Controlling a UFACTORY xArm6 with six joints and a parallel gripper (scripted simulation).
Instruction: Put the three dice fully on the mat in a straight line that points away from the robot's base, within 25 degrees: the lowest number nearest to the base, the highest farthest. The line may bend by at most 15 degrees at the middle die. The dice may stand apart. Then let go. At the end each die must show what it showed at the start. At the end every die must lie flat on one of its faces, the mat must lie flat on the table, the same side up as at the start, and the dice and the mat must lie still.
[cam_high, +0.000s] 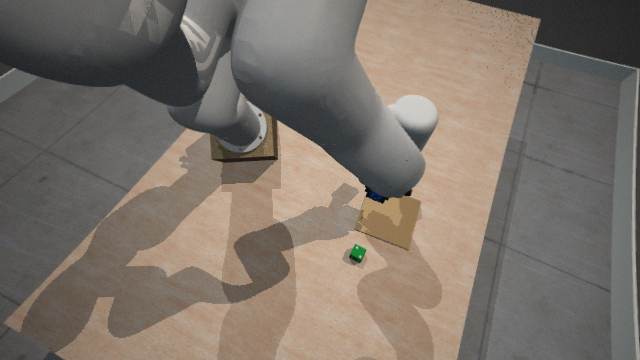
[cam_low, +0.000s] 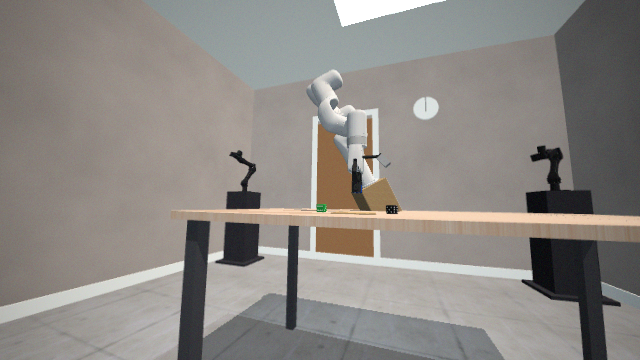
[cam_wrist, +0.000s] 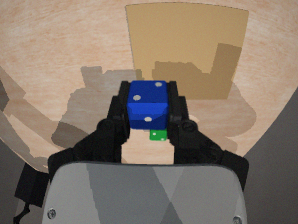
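My hand is 50 mm short of the tan mat and 90 mm above it. From my hand the other things lie so: green die (10 mm ahead, 130 mm to the right, 80 mm below); black die (120 mm to the left, 80 mm below); blue die (10 mm below).
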